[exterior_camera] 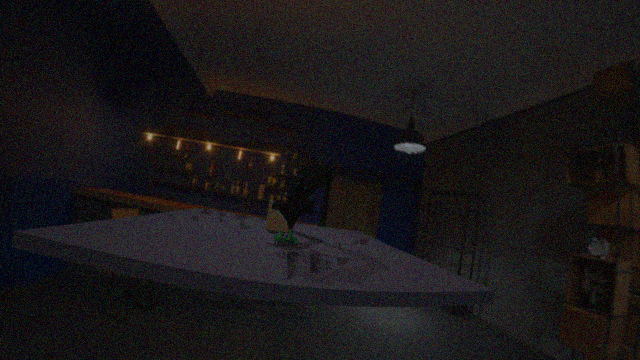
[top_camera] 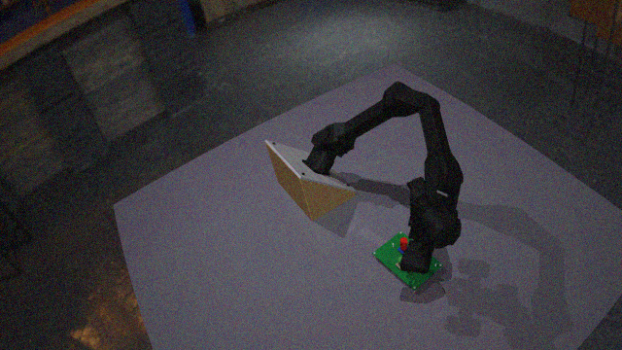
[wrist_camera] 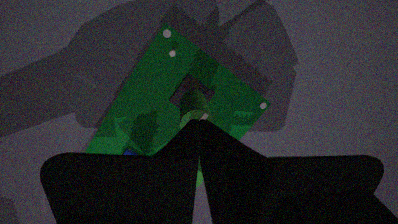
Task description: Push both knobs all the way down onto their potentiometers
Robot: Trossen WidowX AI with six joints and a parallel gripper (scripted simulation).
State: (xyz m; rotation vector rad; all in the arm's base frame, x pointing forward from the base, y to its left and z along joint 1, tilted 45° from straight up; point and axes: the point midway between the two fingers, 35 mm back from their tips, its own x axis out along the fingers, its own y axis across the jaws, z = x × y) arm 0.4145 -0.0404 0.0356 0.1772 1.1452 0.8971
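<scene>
The green knob is 1 cm below my gripper tip. Also, from my gripper tip: red knob: 7 cm behind, 2 cm below, 1 cm to the left.
</scene>
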